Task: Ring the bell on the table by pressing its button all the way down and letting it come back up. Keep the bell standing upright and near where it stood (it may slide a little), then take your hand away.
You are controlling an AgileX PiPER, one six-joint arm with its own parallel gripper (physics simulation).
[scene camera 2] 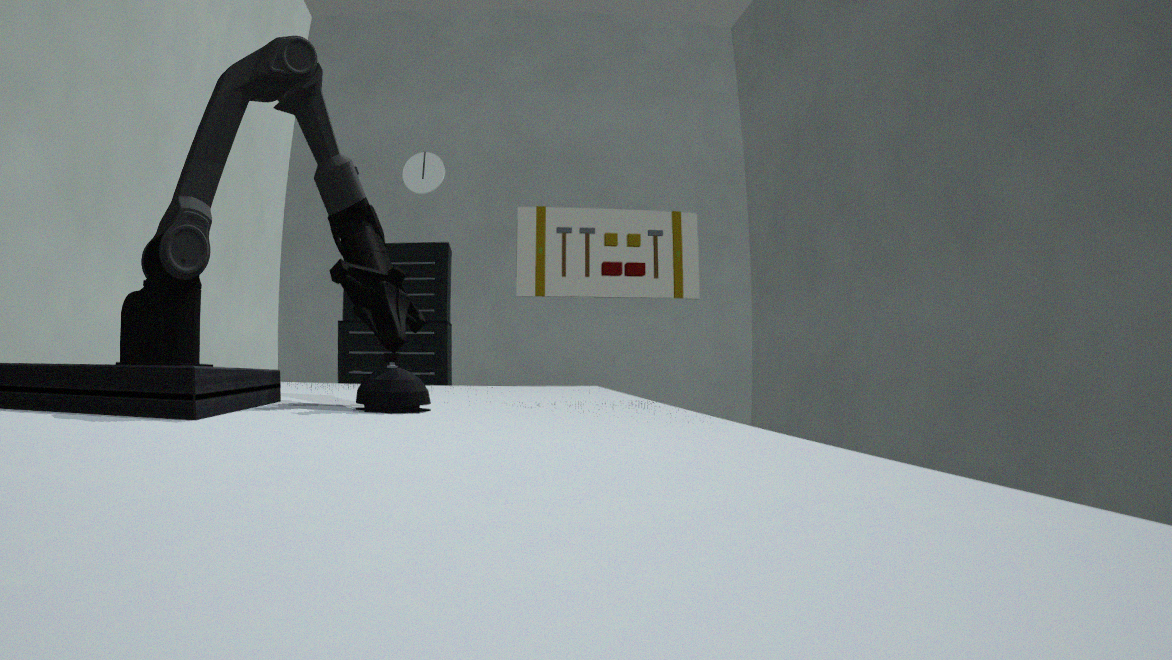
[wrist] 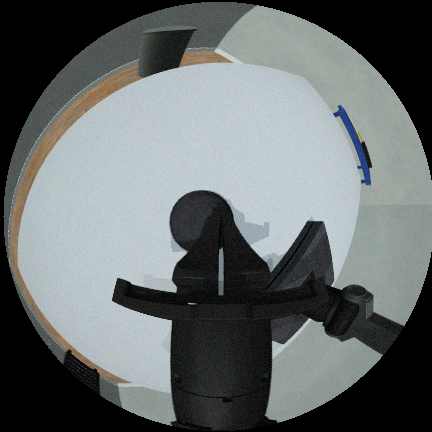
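A dark dome-shaped bell (scene camera 2: 392,389) (wrist: 192,217) stands upright on the white table (scene camera 2: 574,508) (wrist: 125,150). A small light button tip shows at the top of the dome in the scene view. My gripper (scene camera 2: 393,352) (wrist: 220,215) is shut and empty, its fingertips together and pointing down. The tips are right over the button, touching it or a hair above it; I cannot tell which. In the wrist view the fingers cover the button and the right part of the dome.
The arm's dark base block (scene camera 2: 237,393) (wrist: 305,255) lies left of the bell in the scene view. A dark drawer cabinet (scene camera 2: 434,348) stands behind the table. A dark bin (wrist: 162,52) stands beyond the table's edge in the wrist view.
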